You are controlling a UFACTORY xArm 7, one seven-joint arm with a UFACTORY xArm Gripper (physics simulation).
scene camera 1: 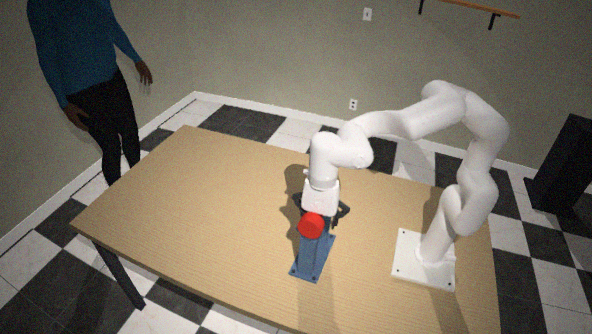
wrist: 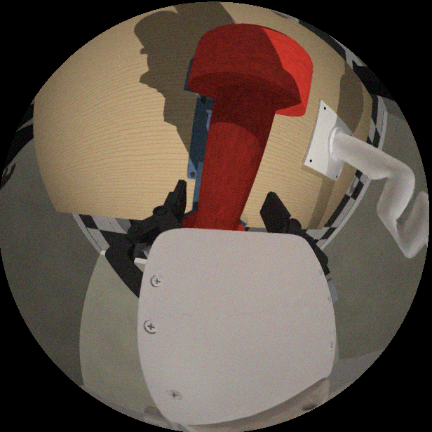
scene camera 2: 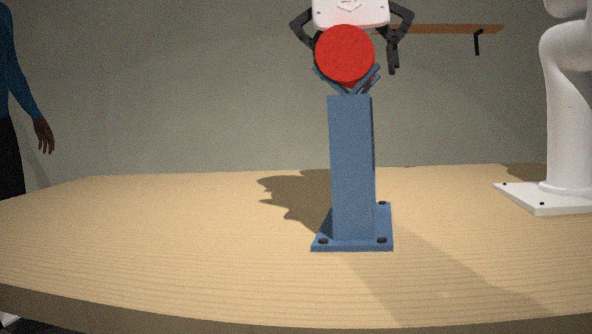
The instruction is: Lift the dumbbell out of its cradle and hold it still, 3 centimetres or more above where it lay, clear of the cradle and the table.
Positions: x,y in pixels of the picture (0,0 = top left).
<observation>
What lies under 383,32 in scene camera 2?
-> My gripper.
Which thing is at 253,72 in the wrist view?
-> A red dumbbell.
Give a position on a red dumbbell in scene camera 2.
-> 345,53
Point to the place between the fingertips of my gripper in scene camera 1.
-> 318,222
</observation>
